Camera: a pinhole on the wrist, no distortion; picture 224 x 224 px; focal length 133.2 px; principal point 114.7 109.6 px. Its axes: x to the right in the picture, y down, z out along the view. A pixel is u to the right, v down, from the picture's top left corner.
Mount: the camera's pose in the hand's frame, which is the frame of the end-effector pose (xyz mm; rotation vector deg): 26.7 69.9 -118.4 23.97 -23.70 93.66
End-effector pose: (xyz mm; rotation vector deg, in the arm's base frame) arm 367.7 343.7 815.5 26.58 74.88 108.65
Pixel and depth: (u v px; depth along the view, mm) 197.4 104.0 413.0
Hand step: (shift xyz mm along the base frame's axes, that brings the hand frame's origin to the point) 192.2 237.8 224.0
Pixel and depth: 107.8 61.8 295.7
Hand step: 29.0 205.3 -36.3
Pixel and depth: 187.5 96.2 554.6
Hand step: 276.5 362.8 255.0
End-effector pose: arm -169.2 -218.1 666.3 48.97 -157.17 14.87
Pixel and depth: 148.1 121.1 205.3
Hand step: -29.8 -17.8 -78.6
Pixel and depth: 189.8 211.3 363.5
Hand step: 128.8 96.8 -357.5
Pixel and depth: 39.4 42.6 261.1
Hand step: -49.1 -245.9 33.5
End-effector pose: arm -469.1 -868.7 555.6 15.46 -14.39 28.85
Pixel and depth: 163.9 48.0 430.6
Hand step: 124.4 1.1 385.5
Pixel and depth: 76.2 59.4 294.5
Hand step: 184.3 -80.0 110.2
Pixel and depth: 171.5 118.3 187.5
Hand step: -26.1 16.2 90.2
